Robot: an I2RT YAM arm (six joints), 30 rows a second.
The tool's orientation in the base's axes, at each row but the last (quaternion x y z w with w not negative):
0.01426, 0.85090, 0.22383, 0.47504
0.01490, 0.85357, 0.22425, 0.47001
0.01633, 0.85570, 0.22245, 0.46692
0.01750, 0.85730, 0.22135, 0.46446
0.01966, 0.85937, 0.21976, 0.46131
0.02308, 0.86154, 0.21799, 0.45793
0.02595, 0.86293, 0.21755, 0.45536
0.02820, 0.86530, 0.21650, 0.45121
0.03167, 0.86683, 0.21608, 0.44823
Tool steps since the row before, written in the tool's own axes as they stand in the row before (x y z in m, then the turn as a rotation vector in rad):
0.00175, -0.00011, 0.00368, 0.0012, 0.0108, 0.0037
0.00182, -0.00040, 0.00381, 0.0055, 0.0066, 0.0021
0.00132, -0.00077, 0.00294, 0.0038, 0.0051, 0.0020
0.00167, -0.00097, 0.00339, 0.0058, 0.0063, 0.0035
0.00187, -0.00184, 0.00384, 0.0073, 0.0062, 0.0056
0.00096, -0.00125, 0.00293, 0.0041, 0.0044, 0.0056
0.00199, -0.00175, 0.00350, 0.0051, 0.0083, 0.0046
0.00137, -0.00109, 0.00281, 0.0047, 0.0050, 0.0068
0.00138, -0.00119, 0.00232, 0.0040, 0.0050, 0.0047
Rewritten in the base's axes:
0.00206, 0.00167, -0.00310, 0.0003, 0.0114, 0.0016
0.00214, 0.00148, -0.00335, -0.0026, 0.0080, -0.0027
0.00177, 0.00069, -0.00272, -0.0014, 0.0062, -0.0019
0.00195, 0.00075, -0.00330, -0.0016, 0.0083, -0.0037
0.00232, 0.00016, -0.00403, -0.0007, 0.0093, -0.0059
0.00198, 0.00014, -0.00267, 0.0014, 0.0069, -0.0042
0.00190, 0.00013, -0.00396, -0.0006, 0.0104, -0.0029
0.00158, 0.00033, -0.00289, 0.0019, 0.0080, -0.0050
0.00118, 0.00007, -0.00270, 0.0006, 0.0071, -0.0034

